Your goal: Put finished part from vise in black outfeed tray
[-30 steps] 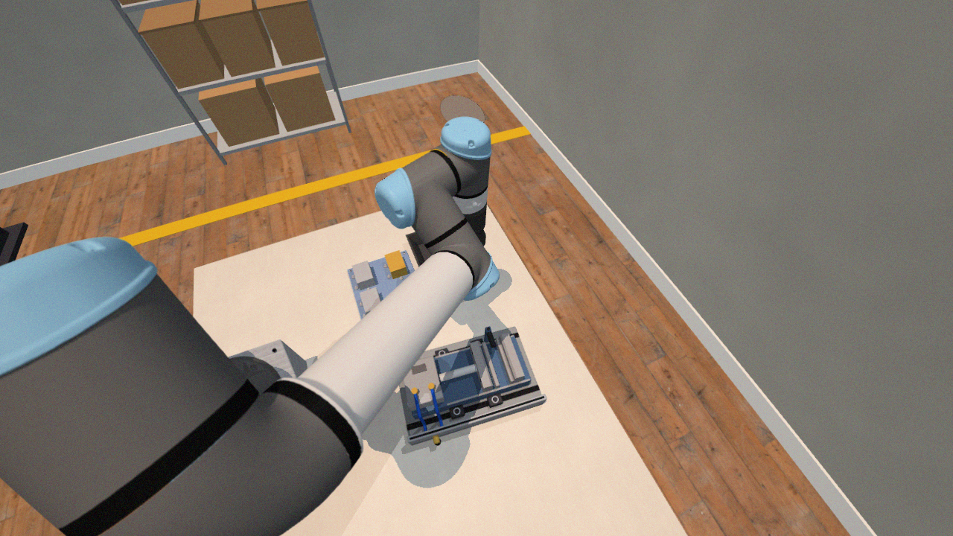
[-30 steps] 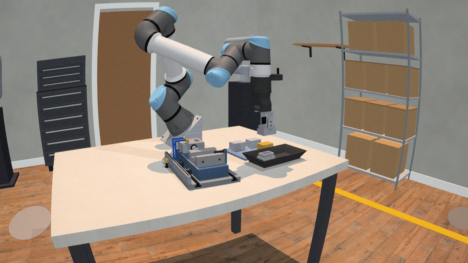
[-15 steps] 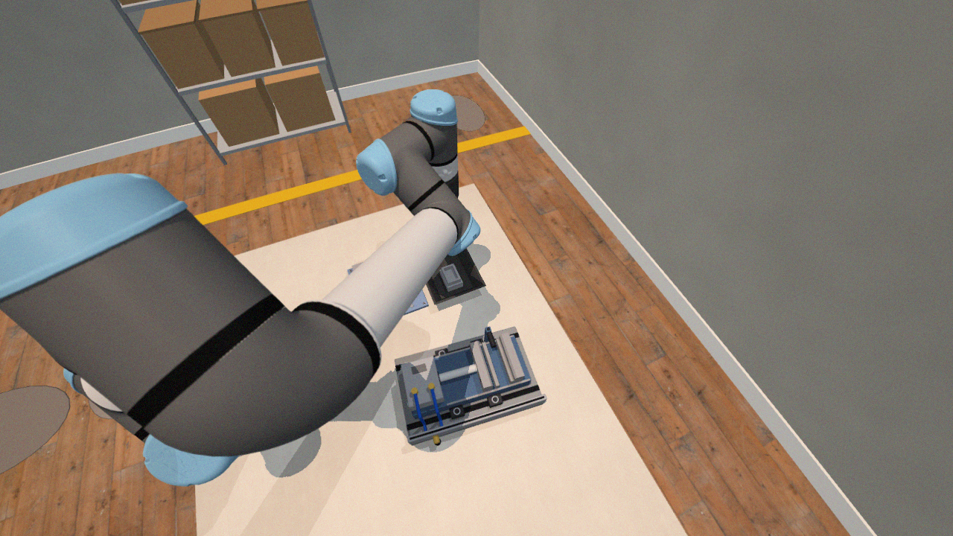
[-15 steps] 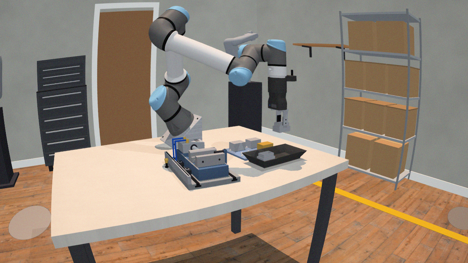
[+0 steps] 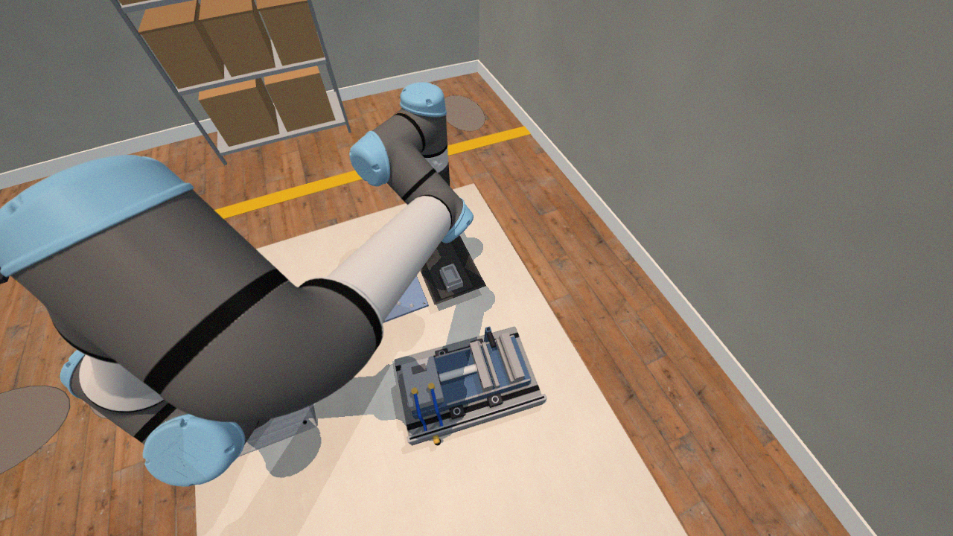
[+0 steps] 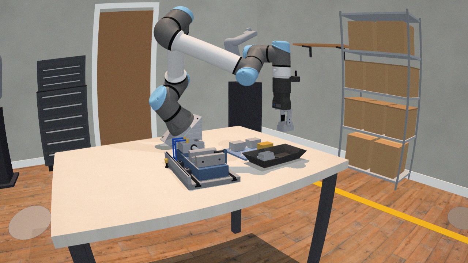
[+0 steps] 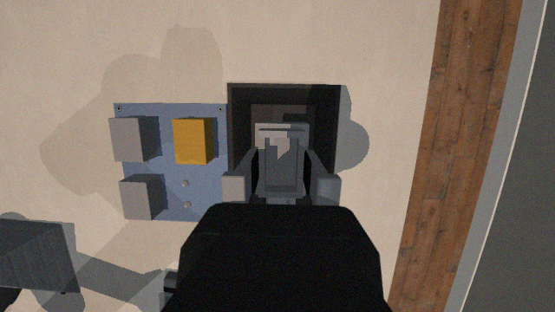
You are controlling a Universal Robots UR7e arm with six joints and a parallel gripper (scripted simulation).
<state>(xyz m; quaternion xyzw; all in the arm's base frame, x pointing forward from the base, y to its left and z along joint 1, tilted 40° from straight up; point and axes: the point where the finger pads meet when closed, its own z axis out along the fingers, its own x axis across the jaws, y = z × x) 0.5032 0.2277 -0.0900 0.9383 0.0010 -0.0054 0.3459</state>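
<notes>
My gripper is now 14 cm above the yellow block, 12 cm past it and 1 cm to the left of it. From my hand the other things lie so: grey actuator box 35 cm to the right, 16 cm behind, 9 cm below.
</notes>
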